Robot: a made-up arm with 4 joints.
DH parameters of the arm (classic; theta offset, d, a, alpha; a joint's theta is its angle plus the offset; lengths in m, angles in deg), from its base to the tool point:
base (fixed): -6.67 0 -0.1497 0
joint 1: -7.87 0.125 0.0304 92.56
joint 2: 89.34 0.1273 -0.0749 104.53
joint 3: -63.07 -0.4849 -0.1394 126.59
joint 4: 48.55 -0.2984 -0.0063 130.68
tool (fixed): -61.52 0.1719 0 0
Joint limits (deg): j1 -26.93..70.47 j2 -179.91..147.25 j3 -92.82..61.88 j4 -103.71..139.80
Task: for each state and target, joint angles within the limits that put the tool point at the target. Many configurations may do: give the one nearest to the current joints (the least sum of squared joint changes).
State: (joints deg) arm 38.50 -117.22 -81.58 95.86
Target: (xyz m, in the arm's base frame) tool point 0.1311 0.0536 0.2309
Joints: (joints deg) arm 31.90 -114.75 -61.77 81.81
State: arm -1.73 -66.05 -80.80 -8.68
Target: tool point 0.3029 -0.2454 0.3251
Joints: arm 12.60 -106.27 -40.52 -39.17
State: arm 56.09 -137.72 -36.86 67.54
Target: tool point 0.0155 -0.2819 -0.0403
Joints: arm 5.46 -167.18 -11.80 82.29
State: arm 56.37 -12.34 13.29 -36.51
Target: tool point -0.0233 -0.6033 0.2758
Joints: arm 37.74 -31.03 22.76 -53.88
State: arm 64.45 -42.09 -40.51 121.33
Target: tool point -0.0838 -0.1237 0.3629
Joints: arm 45.57 -26.08 -46.44 101.89
